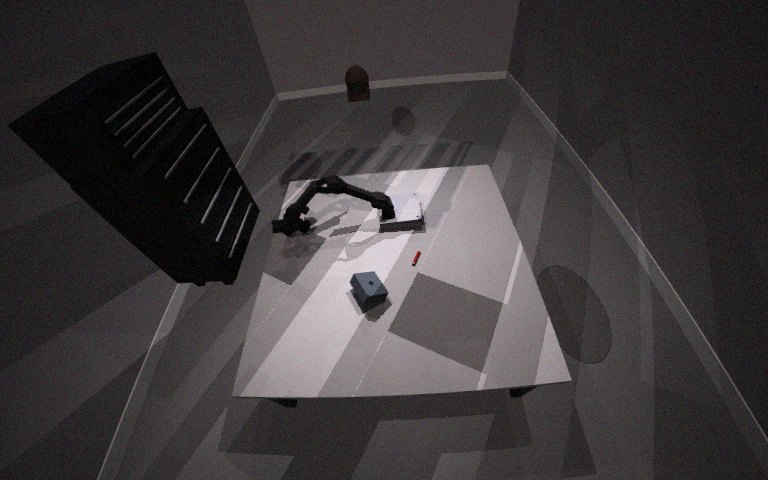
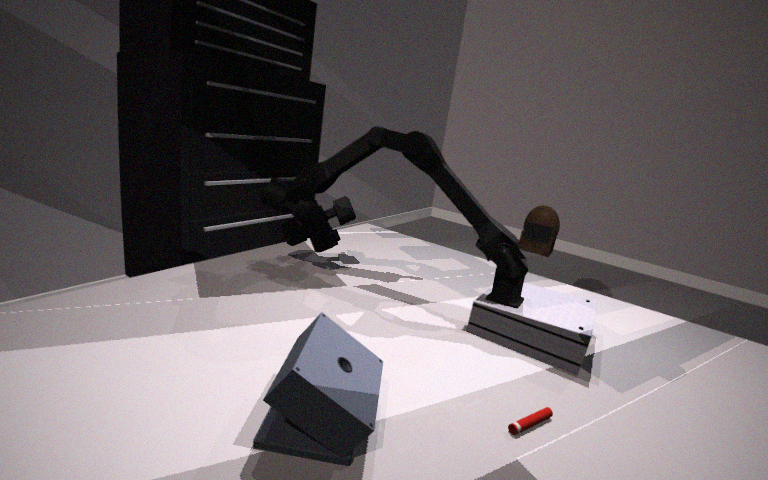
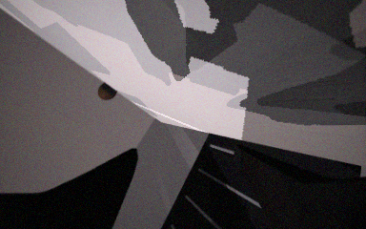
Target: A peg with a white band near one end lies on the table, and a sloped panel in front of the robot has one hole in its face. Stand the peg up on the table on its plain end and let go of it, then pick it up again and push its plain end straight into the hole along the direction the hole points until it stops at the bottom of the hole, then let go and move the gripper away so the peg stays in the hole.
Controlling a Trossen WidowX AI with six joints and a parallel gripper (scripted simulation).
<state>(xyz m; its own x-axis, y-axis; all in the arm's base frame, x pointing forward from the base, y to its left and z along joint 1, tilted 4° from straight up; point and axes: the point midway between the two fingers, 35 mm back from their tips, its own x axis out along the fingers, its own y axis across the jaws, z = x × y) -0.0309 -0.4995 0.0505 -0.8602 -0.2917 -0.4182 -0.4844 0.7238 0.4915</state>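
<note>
Now: the red peg 62 cm to the left of my gripper tip, 32 cm ahead of it and 6 cm below it. The rest, counted from my gripper tip: grey sloped panel (48 cm ahead, 40 cm to the left, 1 cm below).
</note>
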